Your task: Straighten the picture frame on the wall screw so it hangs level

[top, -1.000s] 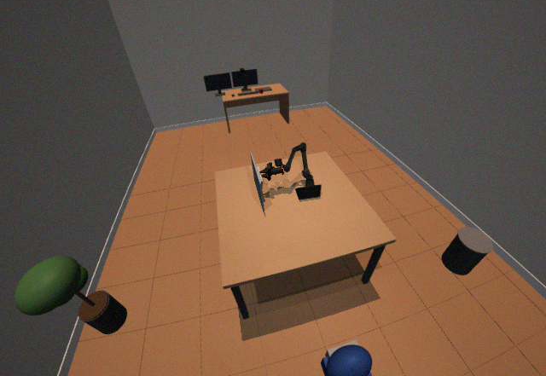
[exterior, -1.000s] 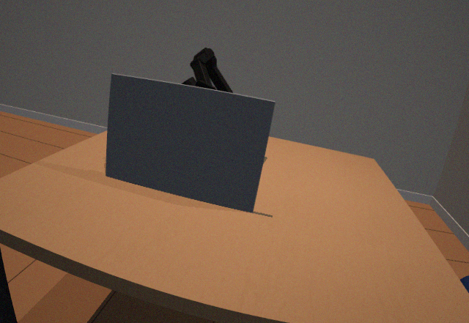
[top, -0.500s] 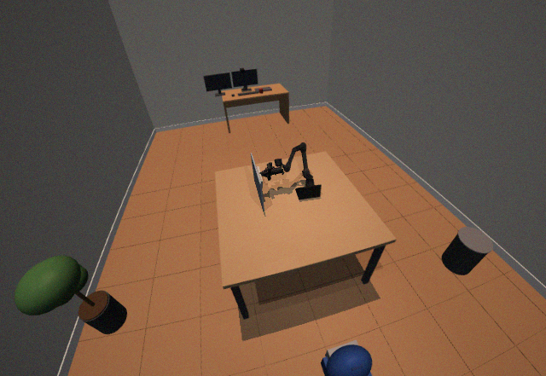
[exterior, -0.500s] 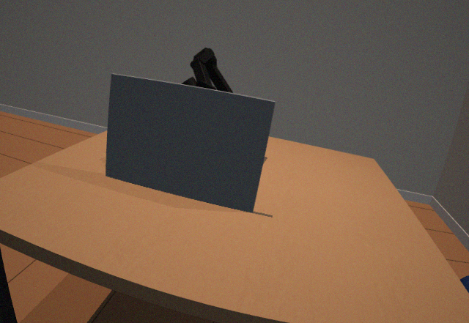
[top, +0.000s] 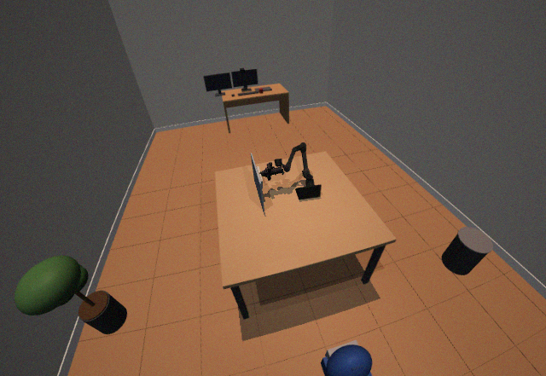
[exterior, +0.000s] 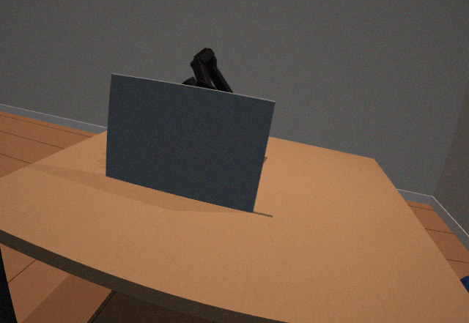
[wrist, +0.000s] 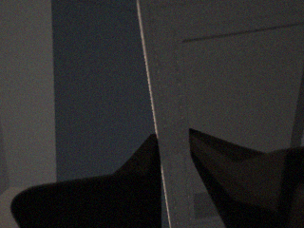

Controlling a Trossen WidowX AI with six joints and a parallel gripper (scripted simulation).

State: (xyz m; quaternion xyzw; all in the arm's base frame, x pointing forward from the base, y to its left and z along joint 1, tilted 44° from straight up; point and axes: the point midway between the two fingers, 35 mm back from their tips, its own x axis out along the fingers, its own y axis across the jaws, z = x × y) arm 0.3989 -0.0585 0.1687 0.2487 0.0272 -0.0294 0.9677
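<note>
My gripper tip is 10 mm short of the picture frame, 10 mm to the left of it and 50 mm above it. Also, from my gripper tip: blue-grey wall panel (20 mm ahead, 70 mm below).
</note>
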